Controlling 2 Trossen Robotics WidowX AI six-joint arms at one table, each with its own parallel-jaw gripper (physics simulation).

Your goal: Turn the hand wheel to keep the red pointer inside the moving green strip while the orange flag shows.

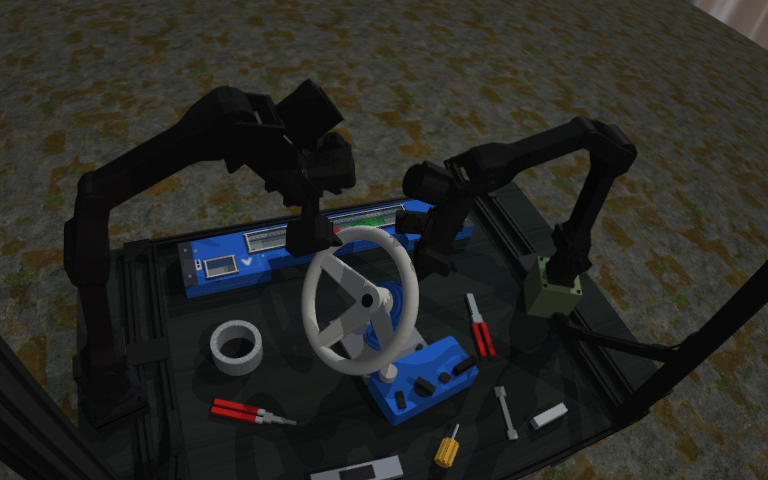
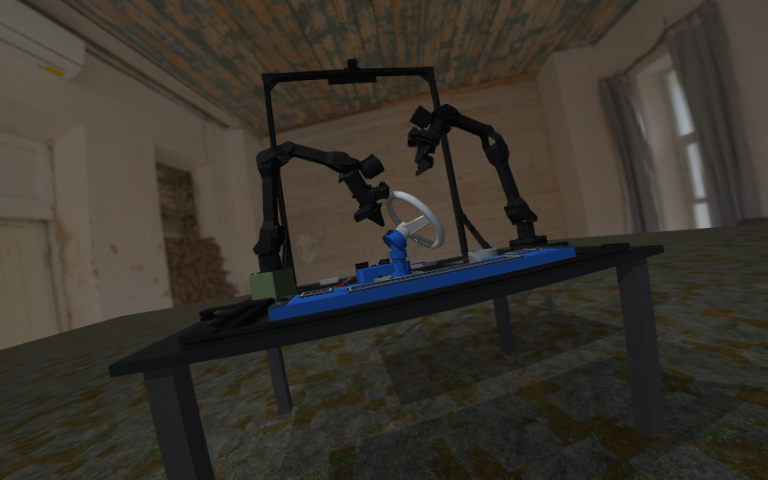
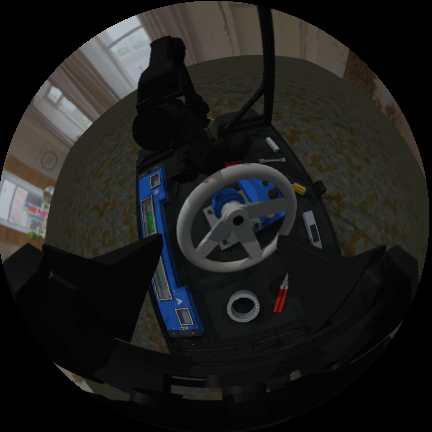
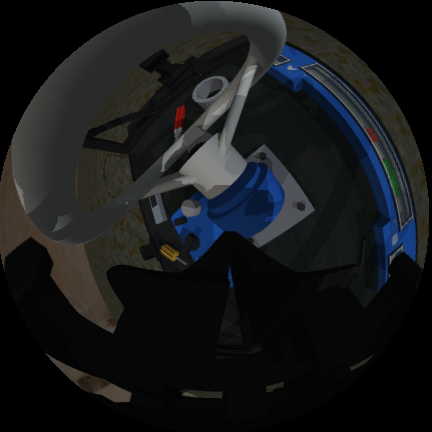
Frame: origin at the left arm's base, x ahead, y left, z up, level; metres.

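Seen in the pictures: left gripper, fingertip midpoint: [image 1: 339, 218] [image 2: 416, 169] [image 3: 221, 240]; right gripper, fingertip midpoint: [image 2: 383, 225] [image 4: 228, 236]; left arm's base, link origin: [image 1: 111, 389] [image 2: 527, 238] [image 4: 170, 71]; right arm's base, link origin: [image 1: 559, 275] [image 2: 271, 271].
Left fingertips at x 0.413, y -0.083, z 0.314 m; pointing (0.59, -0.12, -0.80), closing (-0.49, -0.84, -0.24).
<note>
Offsets run from my left fingertips to a thing's top centre. "pt": to the spot under its first point. Level surfaces: height alone.
The white hand wheel [image 1: 308, 295] [image 2: 415, 196] [image 3: 183, 225] [image 4: 52, 132] stands tilted on its blue column in the middle of the table. Behind it lies the blue gauge panel {dz -0.331 m} [image 1: 215, 248] [image 3: 165, 266]. Its red pointer {pt dz -0.331, dx +0.175, dy +0.248 m} [image 1: 336, 229] [image 4: 371, 134] sits apart from the green strip [image 1: 368, 221] [image 4: 391, 177] [image 3: 149, 221], outside it. I see no orange flag. My left gripper [image 1: 312, 238] [image 2: 424, 164] [image 3: 221, 240] is open and empty, high above the wheel. My right gripper [image 1: 430, 259] [image 2: 373, 216] [image 4: 228, 236] is shut on nothing, close beside the wheel's upper right rim.
A grey tape roll {dz -0.323, dx -0.166, dy +0.074 m} [image 1: 236, 364], two red-handled pliers {dz -0.361, dx +0.321, dy -0.126 m} [image 1: 481, 333] {dz -0.361, dx -0.198, dy -0.063 m} [image 1: 236, 410], a yellow screwdriver {dz -0.339, dx +0.079, dy -0.307 m} [image 1: 447, 451], a small wrench {dz -0.364, dx +0.224, dy -0.319 m} [image 1: 506, 411] and a white bar {dz -0.351, dx +0.292, dy -0.380 m} [image 1: 549, 415] lie around the wheel. A blue control box [image 1: 425, 376] sits at the wheel's foot.
</note>
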